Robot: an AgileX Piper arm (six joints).
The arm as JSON. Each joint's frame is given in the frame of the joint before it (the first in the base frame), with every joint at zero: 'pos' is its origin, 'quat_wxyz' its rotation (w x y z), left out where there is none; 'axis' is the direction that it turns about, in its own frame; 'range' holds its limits. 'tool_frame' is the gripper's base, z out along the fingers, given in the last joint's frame.
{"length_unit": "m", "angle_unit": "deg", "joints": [
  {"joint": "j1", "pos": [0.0, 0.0, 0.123], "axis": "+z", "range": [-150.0, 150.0]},
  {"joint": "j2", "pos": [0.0, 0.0, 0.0], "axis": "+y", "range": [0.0, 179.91]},
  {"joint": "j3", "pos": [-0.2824, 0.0, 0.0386], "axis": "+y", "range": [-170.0, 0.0]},
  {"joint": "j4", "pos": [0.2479, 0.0, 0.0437], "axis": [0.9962, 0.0, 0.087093], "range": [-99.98, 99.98]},
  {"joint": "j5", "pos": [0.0, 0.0, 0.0], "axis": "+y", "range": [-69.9, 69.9]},
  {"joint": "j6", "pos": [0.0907, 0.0, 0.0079], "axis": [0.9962, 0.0, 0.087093], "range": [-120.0, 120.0]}
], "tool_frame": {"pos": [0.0, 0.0, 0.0], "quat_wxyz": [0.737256, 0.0, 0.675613, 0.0]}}
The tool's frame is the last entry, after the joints.
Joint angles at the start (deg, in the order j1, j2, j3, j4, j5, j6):
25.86 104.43 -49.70 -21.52 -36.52 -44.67
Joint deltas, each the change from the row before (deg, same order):
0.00 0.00 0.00 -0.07 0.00 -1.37
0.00 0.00 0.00 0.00 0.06 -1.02
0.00 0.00 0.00 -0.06 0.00 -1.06
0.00 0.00 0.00 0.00 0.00 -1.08
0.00 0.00 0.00 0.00 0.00 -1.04
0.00 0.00 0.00 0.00 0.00 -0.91
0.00 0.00 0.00 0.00 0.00 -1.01
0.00 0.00 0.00 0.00 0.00 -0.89
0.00 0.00 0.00 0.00 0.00 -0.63
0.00 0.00 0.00 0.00 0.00 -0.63
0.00 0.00 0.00 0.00 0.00 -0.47
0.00 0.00 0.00 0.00 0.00 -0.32
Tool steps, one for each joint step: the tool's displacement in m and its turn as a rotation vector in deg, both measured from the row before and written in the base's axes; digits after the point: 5 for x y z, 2 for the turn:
-0.00004 0.00005 -0.00002 -1.07 -0.85 0.40
0.00000 -0.00003 -0.00009 -0.81 -0.58 0.25
-0.00004 0.00004 -0.00001 -0.83 -0.66 0.32
0.00000 0.00000 0.00000 -0.81 -0.66 0.28
0.00000 0.00000 0.00000 -0.78 -0.63 0.27
0.00000 0.00000 0.00000 -0.68 -0.55 0.23
0.00000 0.00000 0.00000 -0.76 -0.61 0.26
0.00000 0.00000 0.00000 -0.67 -0.54 0.23
0.00000 0.00000 0.00000 -0.47 -0.38 0.16
0.00000 0.00000 0.00000 -0.47 -0.38 0.16
0.00000 0.00000 0.00000 -0.35 -0.29 0.12
0.00000 0.00000 0.00000 -0.24 -0.19 0.08

